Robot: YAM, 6 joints.
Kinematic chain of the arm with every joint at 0, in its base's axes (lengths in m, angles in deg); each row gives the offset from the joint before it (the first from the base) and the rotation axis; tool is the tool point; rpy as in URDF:
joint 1: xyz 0 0 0.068 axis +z
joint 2: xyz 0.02 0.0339 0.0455 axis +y
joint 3: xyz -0.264 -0.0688 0 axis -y
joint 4: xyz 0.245 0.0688 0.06 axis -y
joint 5: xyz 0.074 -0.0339 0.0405 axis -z
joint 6: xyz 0.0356 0 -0.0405 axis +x
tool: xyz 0 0 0 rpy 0 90 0
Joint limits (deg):
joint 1: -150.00..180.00
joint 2: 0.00..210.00
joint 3: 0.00..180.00
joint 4: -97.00..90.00
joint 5: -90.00..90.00
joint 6: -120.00..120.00
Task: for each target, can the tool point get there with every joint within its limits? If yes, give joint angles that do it. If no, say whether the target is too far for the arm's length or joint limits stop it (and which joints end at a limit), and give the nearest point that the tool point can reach.
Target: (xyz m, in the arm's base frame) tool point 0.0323 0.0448 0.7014
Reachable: yes | joints -113.24 69.57 130.87 54.51 -19.64 31.64
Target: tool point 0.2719 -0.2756 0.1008
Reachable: yes | joints -41.19 123.19 76.04 -36.25 52.86 47.87
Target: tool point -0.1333 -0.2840 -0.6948
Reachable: no: too far | nearest point -0.1204 -0.2565 -0.3787 | short by 0.318 m
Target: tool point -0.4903 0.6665 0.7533
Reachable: no: too far | nearest point -0.3025 0.4112 0.5022 | short by 0.404 m
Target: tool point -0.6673 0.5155 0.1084
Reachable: no: too far | nearest point -0.5111 0.3948 0.1096 | short by 0.197 m
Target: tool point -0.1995 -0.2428 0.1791
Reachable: yes | joints -123.64 110.37 73.90 -74.21 62.68 -61.62
